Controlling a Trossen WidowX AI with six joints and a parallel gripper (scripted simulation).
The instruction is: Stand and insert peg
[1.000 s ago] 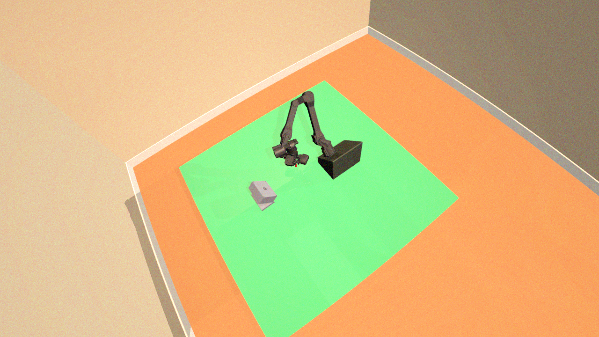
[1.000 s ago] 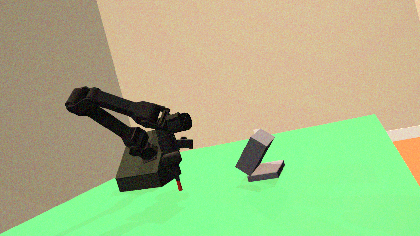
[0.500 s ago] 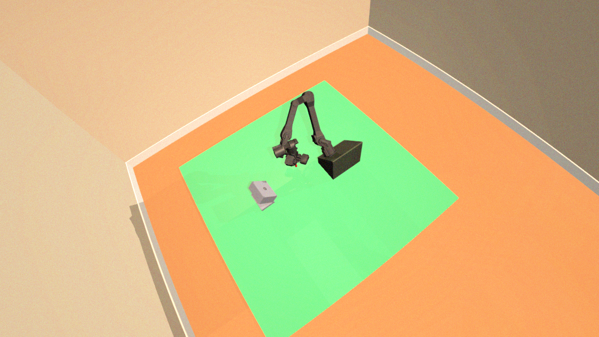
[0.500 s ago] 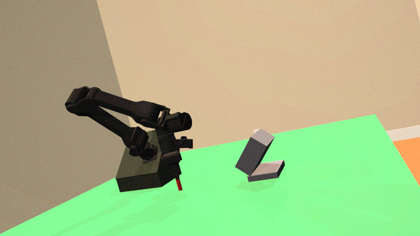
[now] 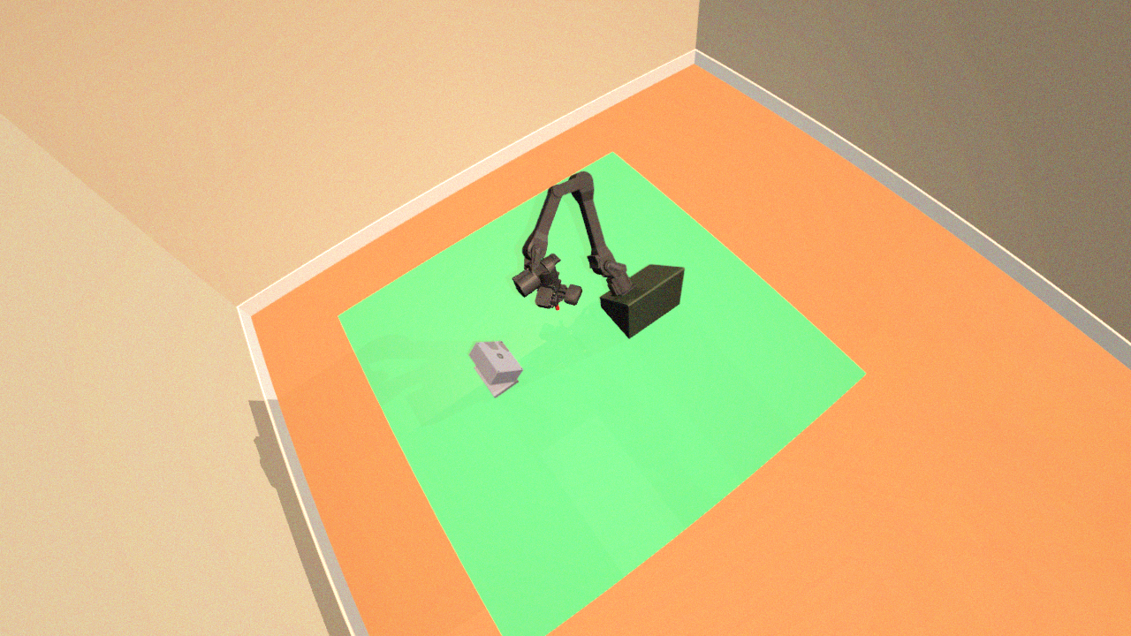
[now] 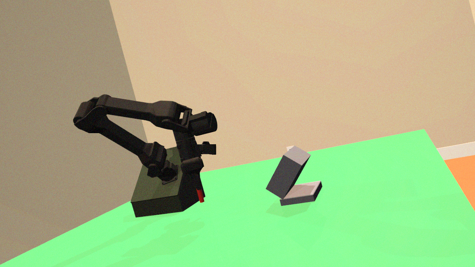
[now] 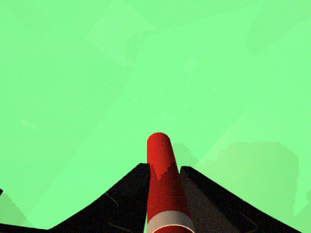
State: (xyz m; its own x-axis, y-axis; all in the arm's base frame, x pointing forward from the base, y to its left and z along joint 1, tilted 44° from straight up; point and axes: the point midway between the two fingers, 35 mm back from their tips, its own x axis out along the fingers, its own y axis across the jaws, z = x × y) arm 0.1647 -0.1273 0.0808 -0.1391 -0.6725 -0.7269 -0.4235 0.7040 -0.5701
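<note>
The grey sloped panel lies 270 mm ahead of my gripper tip and 20 mm to the left of it. The rest, counted from my gripper tip: red peg (20 mm above); then flat grey foot (290 mm ahead, 20 mm to the left, 70 mm below).
</note>
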